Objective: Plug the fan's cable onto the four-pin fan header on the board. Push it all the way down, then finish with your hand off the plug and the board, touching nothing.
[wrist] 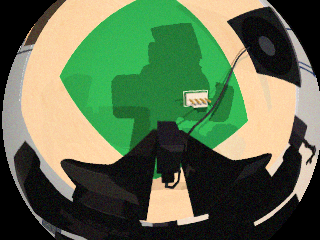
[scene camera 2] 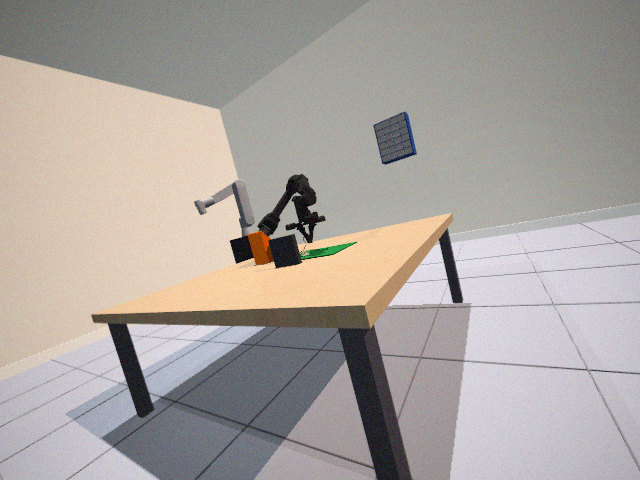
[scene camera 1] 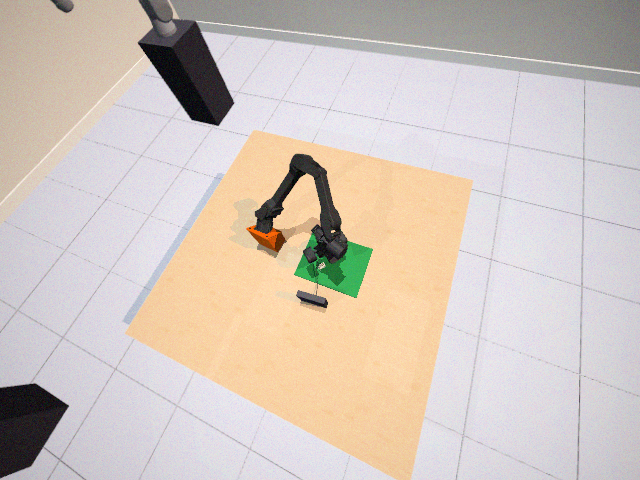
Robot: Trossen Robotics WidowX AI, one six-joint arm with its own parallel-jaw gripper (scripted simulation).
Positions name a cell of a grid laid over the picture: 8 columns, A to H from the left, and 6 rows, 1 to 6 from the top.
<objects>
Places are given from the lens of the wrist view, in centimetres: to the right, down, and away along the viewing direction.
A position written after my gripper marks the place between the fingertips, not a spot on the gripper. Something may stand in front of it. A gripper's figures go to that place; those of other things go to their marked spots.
my gripper (wrist: E4): 0, 1, 10
black fan plug (wrist: E4): 0, 2, 7
black fan (wrist: G2): 17, -10, 6
The marked spots on the black fan plug and the black fan are 20 cm apart.
</objects>
